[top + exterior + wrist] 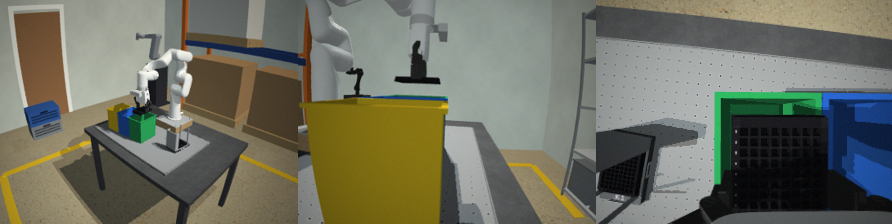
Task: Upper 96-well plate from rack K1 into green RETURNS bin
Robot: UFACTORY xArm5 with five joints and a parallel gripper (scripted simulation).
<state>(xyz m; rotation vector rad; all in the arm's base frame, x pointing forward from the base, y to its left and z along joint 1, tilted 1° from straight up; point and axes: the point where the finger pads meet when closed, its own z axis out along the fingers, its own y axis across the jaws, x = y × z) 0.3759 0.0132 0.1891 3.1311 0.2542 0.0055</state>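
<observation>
Right now the green bin is 150 mm below my hand. Round my hand: yellow bin: 40 mm ahead, 260 mm to the right, 150 mm below; blue bin: 20 mm ahead, 130 mm to the right, 150 mm below; black 96-well plate: 10 mm below.
</observation>
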